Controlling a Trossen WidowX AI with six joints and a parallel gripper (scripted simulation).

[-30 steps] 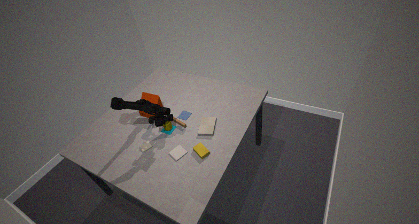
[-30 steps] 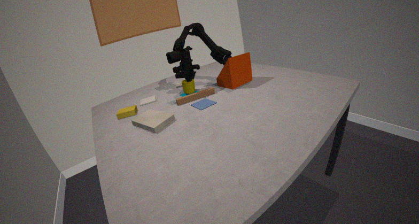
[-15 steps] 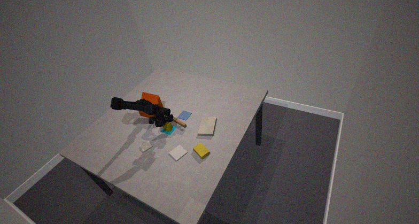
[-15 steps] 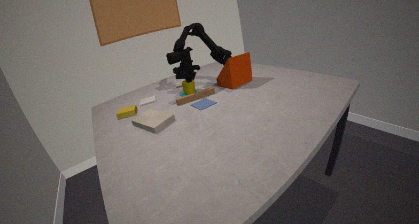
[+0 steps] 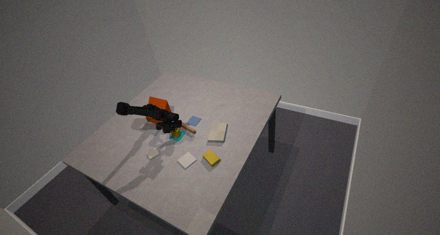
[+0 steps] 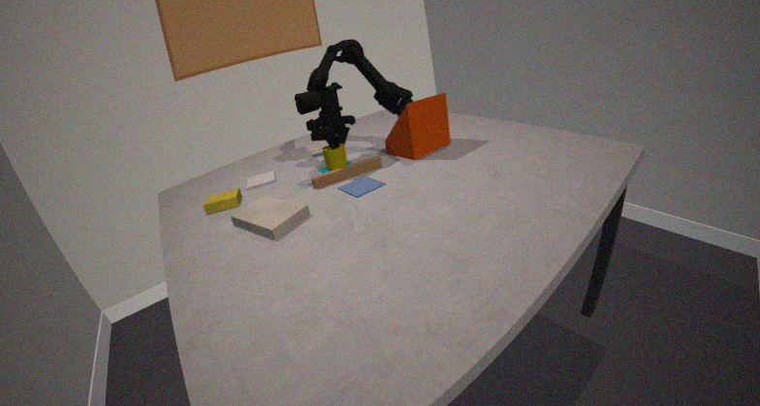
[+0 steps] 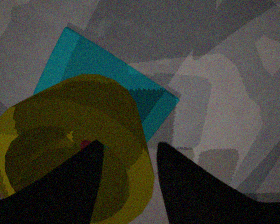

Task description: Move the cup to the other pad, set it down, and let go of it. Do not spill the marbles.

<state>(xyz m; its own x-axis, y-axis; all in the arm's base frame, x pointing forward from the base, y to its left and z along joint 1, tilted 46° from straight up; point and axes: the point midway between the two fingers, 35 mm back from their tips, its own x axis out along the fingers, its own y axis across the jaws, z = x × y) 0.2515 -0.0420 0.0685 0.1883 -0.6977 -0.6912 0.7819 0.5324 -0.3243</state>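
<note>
My gripper tip is 20 mm short of the yellow-olive cup, 10 mm to the right of it and 10 mm above it. The rest, counted from my gripper tip: teal pad: 50 mm below, 20 mm to the left, 20 mm ahead; then small cream block: 200 mm to the right, 40 mm below, 10 mm behind; then wooden bar: 110 mm to the left, 40 mm below, 30 mm ahead.
</note>
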